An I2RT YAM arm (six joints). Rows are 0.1 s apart.
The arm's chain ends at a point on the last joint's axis. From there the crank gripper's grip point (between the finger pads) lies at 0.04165 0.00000 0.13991 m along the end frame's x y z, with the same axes.
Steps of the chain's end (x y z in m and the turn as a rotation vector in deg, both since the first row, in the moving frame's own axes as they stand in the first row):
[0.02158 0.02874 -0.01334 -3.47 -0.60 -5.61]
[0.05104 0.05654 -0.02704 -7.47 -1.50 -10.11]
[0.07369 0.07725 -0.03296 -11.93 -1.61 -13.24]
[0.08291 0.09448 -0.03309 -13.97 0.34 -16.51]
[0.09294 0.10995 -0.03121 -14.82 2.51 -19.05]
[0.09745 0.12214 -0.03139 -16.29 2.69 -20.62]
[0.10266 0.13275 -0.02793 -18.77 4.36 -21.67]
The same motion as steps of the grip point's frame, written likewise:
[0.02033 0.03321 -0.01305 -3.47 -0.60 -5.61]
[0.04835 0.06774 -0.02671 -7.47 -1.50 -10.11]
[0.07204 0.09701 -0.03388 -11.93 -1.61 -13.24]
[0.08687 0.11592 -0.03600 -13.97 0.34 -16.51]
[0.10251 0.13039 -0.03596 -14.82 2.51 -19.05]
[0.10813 0.14463 -0.03689 -16.29 2.69 -20.62]
[0.11831 0.15908 -0.03619 -18.77 4.36 -21.67]

